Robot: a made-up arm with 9 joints. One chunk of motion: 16 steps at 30 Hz.
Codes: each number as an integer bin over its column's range. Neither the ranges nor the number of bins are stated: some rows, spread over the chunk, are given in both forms.
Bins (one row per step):
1: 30 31 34 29 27 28
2: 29 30 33 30 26 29
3: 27 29 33 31 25 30
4: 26 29 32 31 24 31
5: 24 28 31 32 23 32
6: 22 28 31 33 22 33
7: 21 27 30 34 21 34
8: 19 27 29 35 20 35
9: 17 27 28 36 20 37
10: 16 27 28 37 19 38
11: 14 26 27 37 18 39
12: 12 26 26 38 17 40
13: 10 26 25 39 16 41
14: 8 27 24 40 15 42
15: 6 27 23 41 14 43
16: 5 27 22 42 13 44
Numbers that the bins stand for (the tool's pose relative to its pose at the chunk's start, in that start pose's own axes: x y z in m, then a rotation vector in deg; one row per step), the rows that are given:
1: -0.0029 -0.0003 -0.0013 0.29 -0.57 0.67
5: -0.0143 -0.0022 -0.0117 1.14 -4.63 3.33
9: -0.0276 -0.0029 -0.0222 2.29 -7.68 6.67
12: -0.0371 -0.0035 -0.0292 2.86 -10.73 8.67
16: -0.0505 -0.0029 -0.0432 4.00 -14.79 11.33
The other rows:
2: -0.0048 -0.0010 -0.0048 0.57 -1.59 1.33
3: -0.0086 -0.0016 -0.0048 0.86 -2.60 2.00
4: -0.0105 -0.0016 -0.0083 0.86 -3.62 2.67
6: -0.0181 -0.0022 -0.0117 1.43 -5.65 4.00
7: -0.0200 -0.0029 -0.0152 1.71 -6.67 4.67
8: -0.0238 -0.0029 -0.0187 2.00 -7.68 5.33
10: -0.0295 -0.0029 -0.0222 2.57 -8.70 7.33
11: -0.0333 -0.0035 -0.0257 2.57 -9.71 8.00
13: -0.0410 -0.0035 -0.0327 3.14 -11.75 9.33
14: -0.0448 -0.0029 -0.0362 3.43 -12.76 10.00
15: -0.0486 -0.0029 -0.0397 3.71 -13.78 10.67

